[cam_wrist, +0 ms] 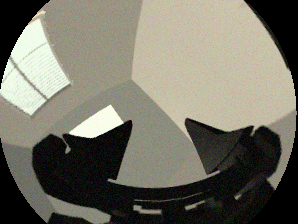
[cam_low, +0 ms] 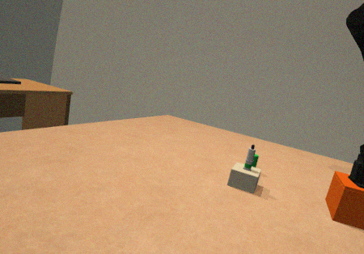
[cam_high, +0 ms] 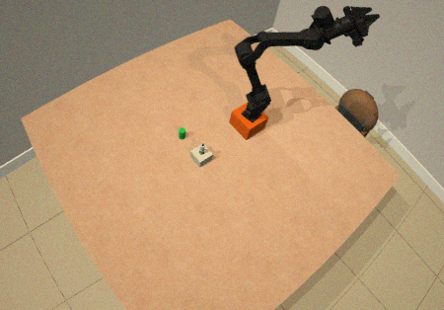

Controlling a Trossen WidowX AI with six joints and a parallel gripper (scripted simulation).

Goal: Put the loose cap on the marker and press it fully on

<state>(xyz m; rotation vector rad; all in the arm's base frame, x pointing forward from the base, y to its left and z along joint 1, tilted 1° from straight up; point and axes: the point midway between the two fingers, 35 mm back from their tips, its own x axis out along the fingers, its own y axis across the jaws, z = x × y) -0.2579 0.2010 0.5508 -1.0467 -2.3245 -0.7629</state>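
Now: the green cap 630 mm below my gripper tip, 530 mm ahead of it and 360 mm to the right of it. The rest, counted from my gripper tip: holder block (630 mm below, 540 mm ahead, 240 mm to the right).
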